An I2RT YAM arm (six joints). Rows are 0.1 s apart.
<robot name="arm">
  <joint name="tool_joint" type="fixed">
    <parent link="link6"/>
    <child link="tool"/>
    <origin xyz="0 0 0" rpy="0 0 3.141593"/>
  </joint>
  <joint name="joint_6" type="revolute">
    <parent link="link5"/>
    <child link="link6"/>
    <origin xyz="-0.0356 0 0.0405" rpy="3.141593 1.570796 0"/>
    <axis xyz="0 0 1"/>
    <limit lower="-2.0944" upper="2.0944"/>
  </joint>
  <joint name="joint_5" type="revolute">
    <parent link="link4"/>
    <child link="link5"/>
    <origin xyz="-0.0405 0.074 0.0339" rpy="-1.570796 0 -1.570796"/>
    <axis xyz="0 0 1"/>
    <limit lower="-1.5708" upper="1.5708"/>
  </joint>
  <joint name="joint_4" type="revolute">
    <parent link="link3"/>
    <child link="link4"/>
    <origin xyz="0.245 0.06 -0.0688" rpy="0 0 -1.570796"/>
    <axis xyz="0 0 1"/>
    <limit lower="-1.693" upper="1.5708"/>
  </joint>
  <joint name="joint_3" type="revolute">
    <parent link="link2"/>
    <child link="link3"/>
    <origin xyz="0 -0.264 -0.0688" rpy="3.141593 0 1.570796"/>
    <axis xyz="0 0 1"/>
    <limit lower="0" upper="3.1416"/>
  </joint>
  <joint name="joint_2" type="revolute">
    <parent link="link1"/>
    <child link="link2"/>
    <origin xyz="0.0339 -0.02 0.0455" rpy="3.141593 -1.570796 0"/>
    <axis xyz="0 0 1"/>
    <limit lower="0" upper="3.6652"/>
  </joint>
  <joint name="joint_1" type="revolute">
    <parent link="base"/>
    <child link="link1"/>
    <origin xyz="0 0 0.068" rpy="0 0 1.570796"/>
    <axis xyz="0 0 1"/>
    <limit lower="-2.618" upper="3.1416"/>
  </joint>
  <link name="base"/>
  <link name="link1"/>
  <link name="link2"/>
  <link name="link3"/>
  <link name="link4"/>
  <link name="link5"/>
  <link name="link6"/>
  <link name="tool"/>
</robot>
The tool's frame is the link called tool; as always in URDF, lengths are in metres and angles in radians.
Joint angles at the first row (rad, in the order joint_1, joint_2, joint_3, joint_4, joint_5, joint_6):
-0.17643, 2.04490, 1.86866, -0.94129, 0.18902, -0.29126
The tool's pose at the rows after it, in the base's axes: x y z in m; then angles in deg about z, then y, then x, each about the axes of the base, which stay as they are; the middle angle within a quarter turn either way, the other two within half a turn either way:
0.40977, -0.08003, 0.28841, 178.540, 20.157, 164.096
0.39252, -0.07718, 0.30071, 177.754, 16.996, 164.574
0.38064, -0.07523, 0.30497, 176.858, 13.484, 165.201
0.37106, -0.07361, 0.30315, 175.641, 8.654, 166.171
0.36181, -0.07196, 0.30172, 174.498, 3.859, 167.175
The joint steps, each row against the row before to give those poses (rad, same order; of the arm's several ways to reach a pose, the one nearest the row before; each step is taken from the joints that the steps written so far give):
-0.00001, -0.06638, 0.00000, -0.11712, 0.00496, 0.00000
0.00001, -0.04159, -0.00003, -0.09801, 0.00648, 0.00001
-0.00001, -0.01869, 0.00000, -0.08202, 0.00458, -0.00002
0.00001, -0.00153, -0.00038, -0.08889, 0.00268, 0.00002
0.00001, 0.00001, 0.00001, -0.08737, -0.00001, -0.00001

